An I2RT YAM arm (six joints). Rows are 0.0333 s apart.
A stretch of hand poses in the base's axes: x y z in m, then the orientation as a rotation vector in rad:
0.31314 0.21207 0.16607 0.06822 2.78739 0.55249
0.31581 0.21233 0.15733 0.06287 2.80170 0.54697
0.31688 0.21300 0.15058 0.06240 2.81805 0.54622
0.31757 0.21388 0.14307 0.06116 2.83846 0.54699
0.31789 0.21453 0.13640 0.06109 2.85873 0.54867
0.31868 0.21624 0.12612 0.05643 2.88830 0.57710
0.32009 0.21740 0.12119 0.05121 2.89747 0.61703
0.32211 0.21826 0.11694 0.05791 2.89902 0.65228
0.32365 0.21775 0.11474 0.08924 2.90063 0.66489
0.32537 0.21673 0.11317 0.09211 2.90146 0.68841
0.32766 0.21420 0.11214 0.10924 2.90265 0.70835
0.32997 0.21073 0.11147 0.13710 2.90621 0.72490
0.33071 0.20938 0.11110 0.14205 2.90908 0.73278
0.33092 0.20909 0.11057 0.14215 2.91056 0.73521
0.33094 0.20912 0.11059 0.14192 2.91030 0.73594
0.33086 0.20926 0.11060 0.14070 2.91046 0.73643
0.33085 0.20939 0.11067 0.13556 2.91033 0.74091
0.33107 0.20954 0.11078 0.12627 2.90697 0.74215
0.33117 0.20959 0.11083 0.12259 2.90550 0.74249
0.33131 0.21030 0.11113 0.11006 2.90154 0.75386
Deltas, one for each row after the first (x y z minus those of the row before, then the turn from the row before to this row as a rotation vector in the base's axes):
0.00267 0.00026 -0.00874 -0.00589 0.01215 0.00550
0.00107 0.00067 -0.00675 -0.00237 0.01562 0.00323
0.00069 0.00088 -0.00751 -0.00184 0.01967 0.00468
0.00032 0.00065 -0.00667 -0.00109 0.01985 0.00398
0.00079 0.00171 -0.01028 0.01530 0.03244 0.01167
0.00141 0.00116 -0.00493 0.02495 0.01494 0.00927
0.00202 0.00086 -0.00425 0.02336 0.00905 -0.00045
0.00154 -0.00051 -0.00220 0.00984 0.00924 -0.01859
0.00172 -0.00102 -0.00157 0.01547 0.00574 0.00076
0.00229 -0.00253 -0.00103 0.01380 0.00817 -0.00860
0.00231 -0.00347 -0.00067 0.01180 0.01205 -0.01510
0.00074 -0.00135 -0.00037 0.00505 0.00524 -0.00158
0.00021 -0.00029 -0.00053 0.00142 0.00189 0.00057
0.00002 0.00003 0.00002 0.00050 -0.00015 0.00015
-0.00008 0.00014 0.00001 0.00024 0.00000 0.00086
-0.00001 0.00013 0.00007 0.00270 -0.00030 0.00367
0.00022 0.00015 0.00011 0.00078 -0.00480 0.00513
0.00010 0.00005 0.00005 0.00023 -0.00206 0.00199
0.00014 0.00071 0.00030 0.00731 -0.00392 0.00812

